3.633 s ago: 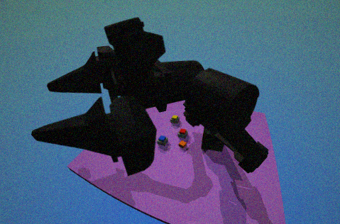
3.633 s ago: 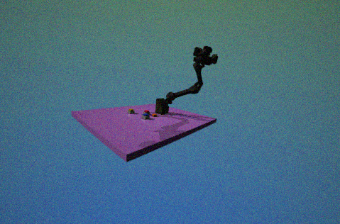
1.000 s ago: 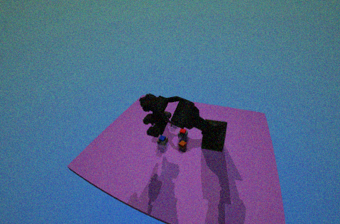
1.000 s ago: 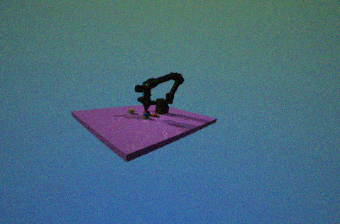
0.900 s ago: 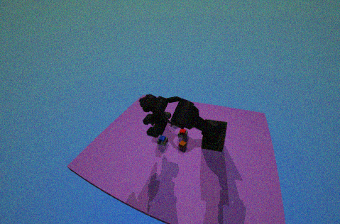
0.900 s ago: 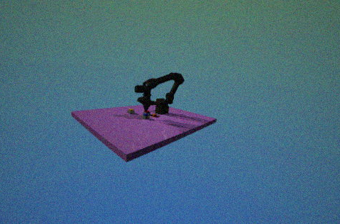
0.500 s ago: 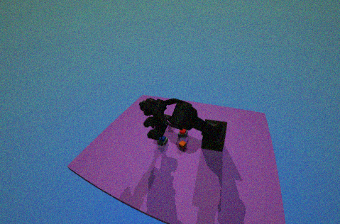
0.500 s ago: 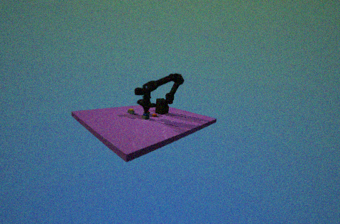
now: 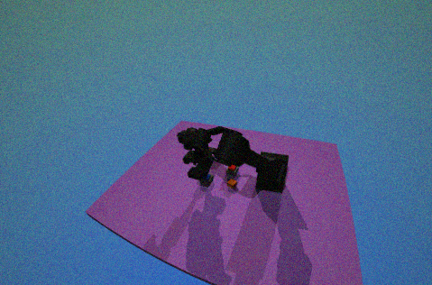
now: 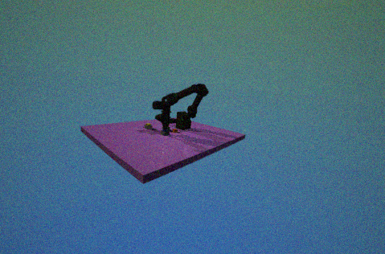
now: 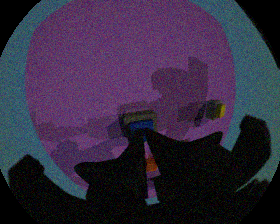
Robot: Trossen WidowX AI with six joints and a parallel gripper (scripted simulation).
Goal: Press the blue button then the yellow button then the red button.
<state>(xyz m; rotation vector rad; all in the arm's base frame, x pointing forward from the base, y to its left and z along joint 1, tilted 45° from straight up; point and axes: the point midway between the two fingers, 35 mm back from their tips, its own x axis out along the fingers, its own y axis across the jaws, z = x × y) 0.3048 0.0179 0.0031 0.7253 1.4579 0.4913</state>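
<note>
Now: the blue button 1 cm below my gripper tip. From my gripper tip the other things lie so: yellow button 3 cm behind, 21 cm to the right; then red button 11 cm behind, 8 cm to the right; then orange block 12 cm behind, 2 cm below.
</note>
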